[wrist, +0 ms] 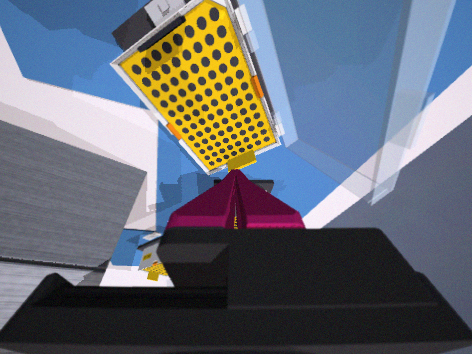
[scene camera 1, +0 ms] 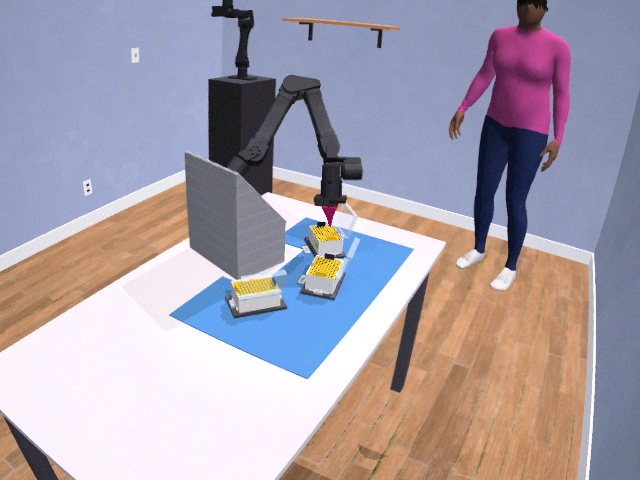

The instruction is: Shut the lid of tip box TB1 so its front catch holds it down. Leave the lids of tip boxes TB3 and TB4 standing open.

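Places are measured from the arm's base along level axes (x back, y left, z down), in metres.
Where they show: gripper, fingertip midpoint: (wrist: pixel 235 176) (scene camera 1: pixel 330 225); arm's base at its link origin: (scene camera 1: pixel 228 180).
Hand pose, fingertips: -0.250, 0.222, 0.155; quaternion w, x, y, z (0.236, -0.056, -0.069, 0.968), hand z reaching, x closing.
Each offset is from my fingertips to the centre of the thing, as dx, dy, dz. "*": to the spot under its first point. Level surfaces: height alone.
Three white tip boxes with yellow racks stand on the blue mat; their labels cannot be read, so I cannot tell which is TB1. The back box {+0.029, +0.022, +0.040} (scene camera 1: pixel 325 238) (wrist: pixel 205 90) has its clear lid {* -0.019, +0.076, +0.004} (scene camera 1: pixel 347 221) (wrist: pixel 345 85) raised beside it. The middle box {-0.103, -0.163, +0.040} (scene camera 1: pixel 323 276) has a raised clear lid {* -0.193, -0.157, -0.038} (scene camera 1: pixel 353 252); my fingers mostly hide this box in the wrist view. The front left box {* -0.068, -0.426, +0.038} (scene camera 1: pixel 256 297) (wrist: pixel 155 269) also has its clear lid (scene camera 1: pixel 280 279) up. My gripper (scene camera 1: pixel 329 224) (wrist: pixel 235 176) is shut and empty, its tip above the back box, near that box's yellow end tab in the wrist view.
A tall grey angled block (scene camera 1: pixel 214 222) (wrist: pixel 65 175) stands left of the boxes. The blue mat {dz +0.104} (scene camera 1: pixel 289 346) lies on the white table {dz +0.107} (scene camera 1: pixel 129 392). A person (scene camera 1: pixel 522 87) stands beyond the table's right side. Another arm (scene camera 1: pixel 241 43) stands on a black pedestal (scene camera 1: pixel 227 118) behind.
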